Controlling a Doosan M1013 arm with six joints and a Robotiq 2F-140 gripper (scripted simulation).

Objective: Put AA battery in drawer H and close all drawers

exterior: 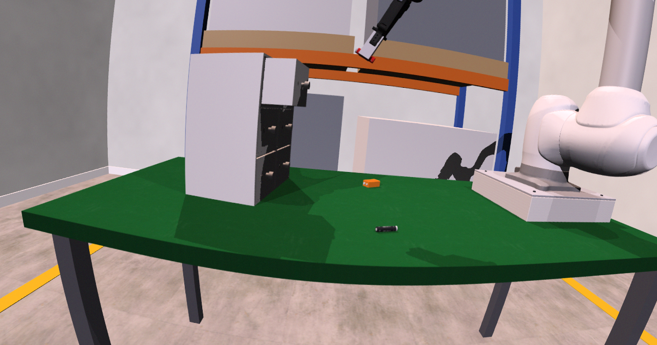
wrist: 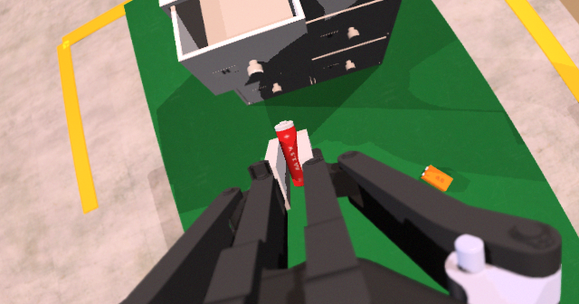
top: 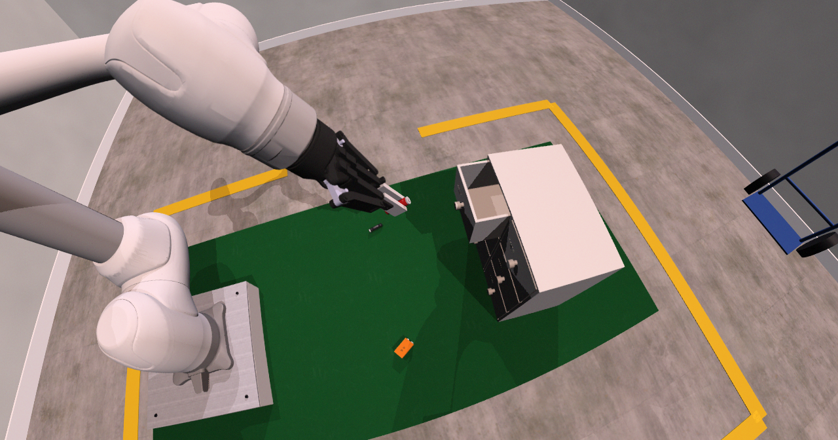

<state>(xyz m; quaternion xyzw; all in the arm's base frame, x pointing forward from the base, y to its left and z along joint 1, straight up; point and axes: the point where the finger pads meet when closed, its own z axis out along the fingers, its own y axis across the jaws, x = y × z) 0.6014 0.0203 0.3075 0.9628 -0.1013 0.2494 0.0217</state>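
My hand is 2 cm above the red cylinder and 1 cm short of it. From my hand the other things lie so: black AA battery 37 cm below, 16 cm to the left, 3 cm behind; then drawer marked H 23 cm ahead, 13 cm below, 3 cm to the right; then orange block 37 cm below, 20 cm to the right, 7 cm behind.
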